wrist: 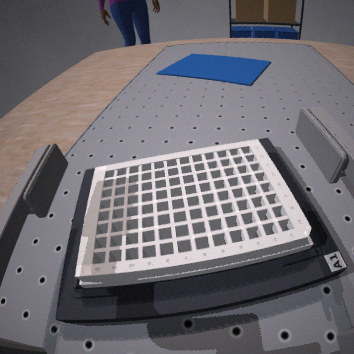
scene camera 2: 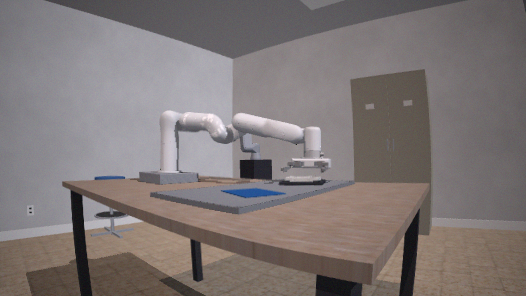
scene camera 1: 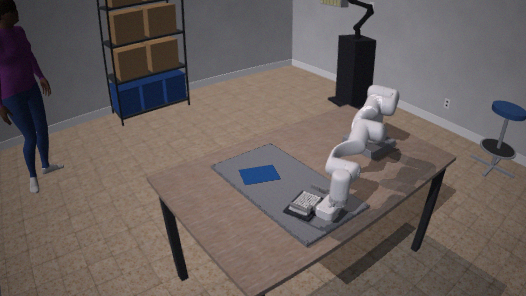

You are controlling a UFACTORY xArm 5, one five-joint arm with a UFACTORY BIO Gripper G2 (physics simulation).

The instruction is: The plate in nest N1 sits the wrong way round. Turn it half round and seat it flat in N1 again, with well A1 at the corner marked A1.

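Note:
The white well plate (scene camera 1: 305, 201) (scene camera 2: 302, 178) (wrist: 185, 200) lies in the dark nest (scene camera 1: 290, 212) (scene camera 2: 302, 183) (wrist: 72, 306) and looks level. In the wrist view its column numbers run along the near edge, with the high ones at left and the low ones at right. Its low-number near corner is beside the A1 label (wrist: 336, 261) on the nest. Whether its base is fully down all round is hard to tell. My gripper (scene camera 1: 320, 207) (scene camera 2: 306, 169) (wrist: 185, 162) is open and empty above the plate, its two fingers wide apart and clear of the plate's short ends.
A perforated grey board (scene camera 1: 280, 160) (scene camera 2: 200, 200) (wrist: 310, 85) carries the nest and a flat blue sheet (scene camera 1: 259, 174) (scene camera 2: 253, 192) (wrist: 215, 69) farther along. A person (scene camera 1: 17, 60) (wrist: 129, 17) stands beyond the table (scene camera 1: 190, 200) (scene camera 2: 350, 225), away from the arm.

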